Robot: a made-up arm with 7 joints.
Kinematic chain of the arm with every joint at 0, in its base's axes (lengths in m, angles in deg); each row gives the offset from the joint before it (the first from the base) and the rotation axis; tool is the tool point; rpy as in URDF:
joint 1: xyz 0 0 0.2 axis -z
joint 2: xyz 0 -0.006 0.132 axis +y
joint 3: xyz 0 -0.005 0.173 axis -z
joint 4: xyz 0 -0.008 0.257 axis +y
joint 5: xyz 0 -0.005 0.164 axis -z
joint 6: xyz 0 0 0.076 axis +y
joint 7: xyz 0 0 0.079 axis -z
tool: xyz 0 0 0 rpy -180 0 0
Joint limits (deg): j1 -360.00..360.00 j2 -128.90..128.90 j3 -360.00..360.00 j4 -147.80..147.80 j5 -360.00..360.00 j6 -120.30..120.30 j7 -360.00..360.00
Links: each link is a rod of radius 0.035 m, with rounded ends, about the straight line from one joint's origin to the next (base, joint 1, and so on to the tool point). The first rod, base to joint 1, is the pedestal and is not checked.
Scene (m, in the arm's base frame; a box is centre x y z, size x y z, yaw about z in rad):
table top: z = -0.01
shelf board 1: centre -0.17 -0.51 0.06 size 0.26 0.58 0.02 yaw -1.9
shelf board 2: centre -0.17 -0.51 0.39 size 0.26 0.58 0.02 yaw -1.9
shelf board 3: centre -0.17 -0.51 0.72 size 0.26 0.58 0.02 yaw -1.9
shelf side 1: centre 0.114 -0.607 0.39 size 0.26 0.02 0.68 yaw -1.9
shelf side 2: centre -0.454 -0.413 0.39 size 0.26 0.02 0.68 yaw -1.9
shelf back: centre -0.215 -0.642 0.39 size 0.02 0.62 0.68 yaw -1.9
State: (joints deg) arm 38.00 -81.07 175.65 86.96 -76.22 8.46 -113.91
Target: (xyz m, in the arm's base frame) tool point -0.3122 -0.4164 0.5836
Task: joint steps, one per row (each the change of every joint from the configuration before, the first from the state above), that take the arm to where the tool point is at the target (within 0.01 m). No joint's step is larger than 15 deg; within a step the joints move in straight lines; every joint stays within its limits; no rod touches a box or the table.
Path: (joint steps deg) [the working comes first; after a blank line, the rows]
Joints at the target: -25.40 -37.95 133.85 79.65 -77.43 17.25 -113.91
Straight joint move there: touches shelf side 2.

1: -9.53 13.69 -6.38 4.90 0.33 2.32 0.00
2: -9.52 13.70 -6.38 4.90 0.33 2.32 0.00
3: -9.53 13.69 -6.38 4.91 0.33 2.32 0.00
4: -9.53 13.70 -6.38 4.90 0.33 2.31 0.00
5: -9.52 13.69 -6.38 4.90 0.33 2.32 0.00
6: -5.26 -8.45 -3.30 -10.61 -0.95 -0.93 0.00
7: -5.25 -8.45 -3.30 -10.60 -0.95 -0.93 0.00
8: -5.26 -8.45 -3.30 -10.61 -0.96 -0.94 0.00

